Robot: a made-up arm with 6 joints.
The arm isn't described. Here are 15 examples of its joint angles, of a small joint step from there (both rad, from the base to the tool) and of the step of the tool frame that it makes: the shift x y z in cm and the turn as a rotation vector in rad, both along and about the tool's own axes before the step.
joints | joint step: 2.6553 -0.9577 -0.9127 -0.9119 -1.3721 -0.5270 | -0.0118 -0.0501 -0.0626 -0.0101 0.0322 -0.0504
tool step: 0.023 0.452 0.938 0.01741 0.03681 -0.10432
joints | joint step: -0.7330 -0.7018 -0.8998 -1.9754 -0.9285 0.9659 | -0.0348 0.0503 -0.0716 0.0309 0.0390 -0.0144
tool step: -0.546 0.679 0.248 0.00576 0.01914 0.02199
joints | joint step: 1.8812 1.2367 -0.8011 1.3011 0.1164 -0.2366 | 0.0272 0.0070 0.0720 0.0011 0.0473 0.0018
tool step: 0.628 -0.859 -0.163 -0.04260 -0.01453 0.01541
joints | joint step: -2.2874 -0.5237 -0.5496 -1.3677 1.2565 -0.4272 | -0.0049 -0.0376 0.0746 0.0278 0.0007 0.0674
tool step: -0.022 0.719 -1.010 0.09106 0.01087 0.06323
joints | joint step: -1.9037 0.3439 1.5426 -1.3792 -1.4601 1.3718 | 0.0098 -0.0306 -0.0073 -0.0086 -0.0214 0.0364
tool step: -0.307 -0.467 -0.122 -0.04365 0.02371 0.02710
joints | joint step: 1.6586 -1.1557 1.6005 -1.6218 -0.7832 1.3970 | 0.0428 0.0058 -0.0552 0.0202 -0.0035 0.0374
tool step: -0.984 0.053 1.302 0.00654 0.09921 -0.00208
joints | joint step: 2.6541 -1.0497 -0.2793 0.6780 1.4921 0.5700 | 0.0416 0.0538 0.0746 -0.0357 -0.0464 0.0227
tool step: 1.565 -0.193 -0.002 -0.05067 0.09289 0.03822
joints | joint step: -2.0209 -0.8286 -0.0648 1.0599 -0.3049 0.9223 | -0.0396 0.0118 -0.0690 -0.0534 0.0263 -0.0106
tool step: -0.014 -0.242 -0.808 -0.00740 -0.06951 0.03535
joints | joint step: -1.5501 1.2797 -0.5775 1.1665 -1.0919 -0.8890 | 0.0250 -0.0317 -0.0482 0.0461 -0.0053 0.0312
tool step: -0.897 -0.265 -1.135 -0.05124 0.06614 0.00877
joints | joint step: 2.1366 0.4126 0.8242 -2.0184 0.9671 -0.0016 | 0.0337 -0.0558 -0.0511 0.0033 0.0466 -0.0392
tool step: 0.367 -1.056 0.772 -0.02264 -0.01510 0.00742
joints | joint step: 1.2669 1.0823 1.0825 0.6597 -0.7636 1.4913 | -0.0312 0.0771 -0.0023 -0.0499 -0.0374 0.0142
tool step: -1.895 0.543 -0.228 -0.02157 0.06299 -0.03425
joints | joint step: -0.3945 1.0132 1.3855 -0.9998 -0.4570 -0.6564 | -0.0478 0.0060 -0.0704 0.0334 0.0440 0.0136
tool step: 0.619 0.030 -0.148 -0.03701 -0.03450 -0.05758
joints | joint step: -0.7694 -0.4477 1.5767 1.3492 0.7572 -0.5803 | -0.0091 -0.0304 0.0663 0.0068 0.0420 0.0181
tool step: -0.533 -0.038 -0.290 -0.03316 0.00842 0.05216
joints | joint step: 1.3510 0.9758 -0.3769 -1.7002 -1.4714 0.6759 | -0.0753 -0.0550 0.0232 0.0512 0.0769 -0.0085
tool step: 1.418 -1.338 0.222 0.04462 -0.04554 -0.07021
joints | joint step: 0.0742 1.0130 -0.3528 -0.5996 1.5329 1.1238 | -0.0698 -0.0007 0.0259 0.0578 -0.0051 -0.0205
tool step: 1.247 -0.229 -0.568 -0.00870 0.00558 0.00638
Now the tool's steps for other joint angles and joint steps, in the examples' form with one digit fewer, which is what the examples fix.
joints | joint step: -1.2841 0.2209 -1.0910 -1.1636 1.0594 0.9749 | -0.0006 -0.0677 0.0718 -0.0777 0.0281 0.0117
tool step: 1.46 0.91 -2.33 0.1016 -0.0857 0.0240
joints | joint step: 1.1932 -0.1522 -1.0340 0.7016 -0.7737 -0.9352 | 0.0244 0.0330 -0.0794 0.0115 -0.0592 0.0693
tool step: 1.01 1.18 0.78 0.0283 -0.0282 -0.0102
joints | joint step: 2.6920 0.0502 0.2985 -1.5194 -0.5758 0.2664 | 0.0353 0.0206 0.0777 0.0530 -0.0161 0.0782
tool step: -1.34 -0.20 0.53 0.0669 0.0349 0.0285
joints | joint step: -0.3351 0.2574 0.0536 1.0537 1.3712 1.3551 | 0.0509 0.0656 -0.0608 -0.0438 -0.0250 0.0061
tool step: 1.45 -2.52 0.45 -0.0427 -0.0146 0.0657
